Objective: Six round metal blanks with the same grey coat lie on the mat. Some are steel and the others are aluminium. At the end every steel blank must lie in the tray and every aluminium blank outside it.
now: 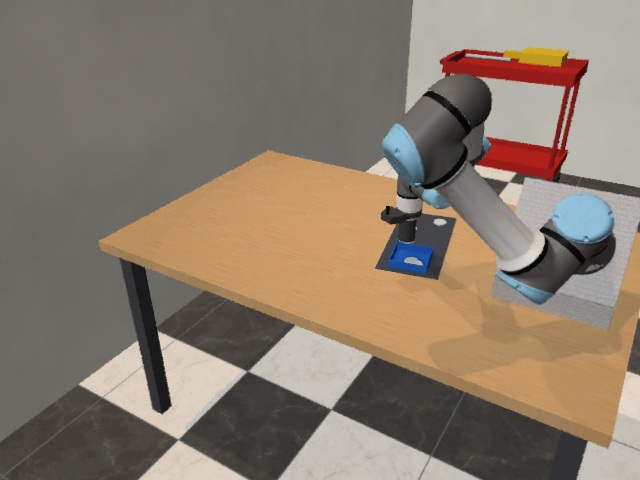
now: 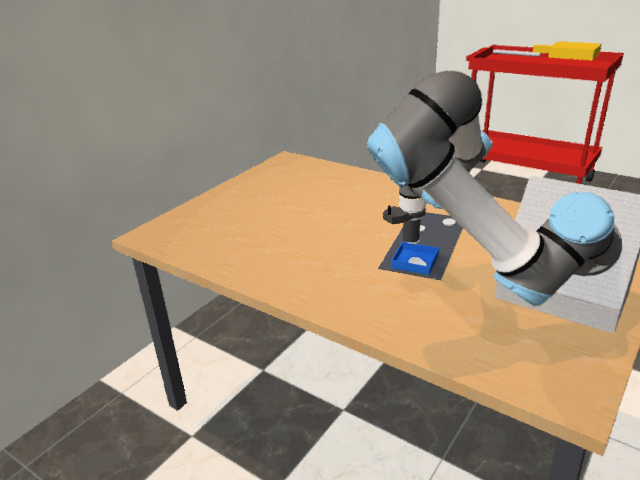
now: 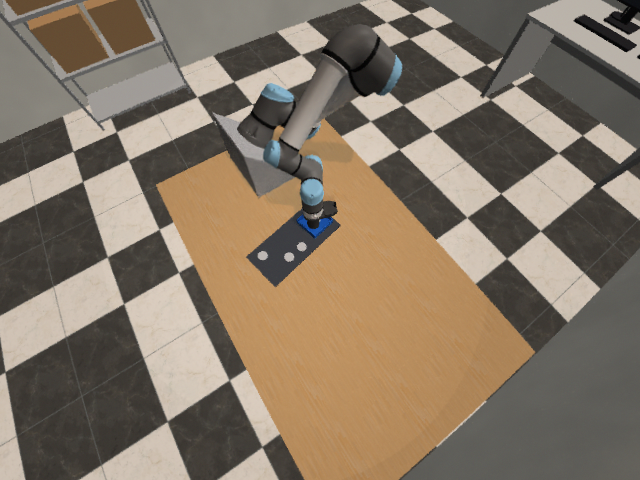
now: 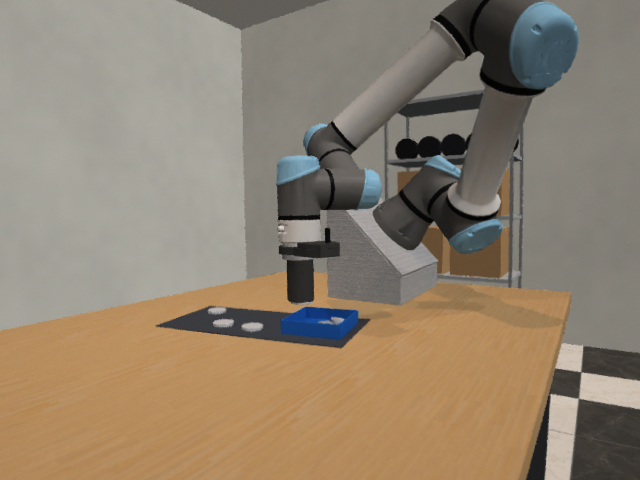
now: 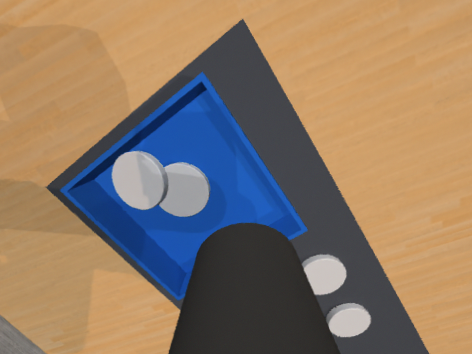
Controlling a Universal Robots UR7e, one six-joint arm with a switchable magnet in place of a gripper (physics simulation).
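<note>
My magnet (image 1: 406, 235) (image 2: 410, 235) (image 3: 313, 224) (image 4: 300, 289) (image 5: 245, 240) hangs upright a little above the blue tray (image 1: 408, 266) (image 4: 310, 328) (image 5: 117, 220). A thin pale rim of a held blank (image 4: 300, 302) shows under its face; the rest is hidden. Two grey blanks lie in the tray: one (image 5: 139, 180) partly overlaps the other (image 5: 185, 190) and looks tilted. Three blanks lie on the mat outside the tray: one (image 3: 262, 255) (image 4: 217, 310) near the far end, one (image 3: 288, 256) (image 4: 223, 322) mid-mat, and one (image 3: 301, 246) (image 4: 252, 326) nearer the tray. Steel and aluminium look alike.
The dark mat (image 3: 279, 271) (image 4: 191, 323) lies on the wooden table (image 3: 361, 320) (image 4: 258, 403) beneath the tray. The tray's raised walls stand below the magnet. The grey sloped robot base (image 3: 253, 167) (image 4: 361, 268) stands behind. A red cart (image 1: 558, 74) (image 2: 584, 70) stands beyond the table.
</note>
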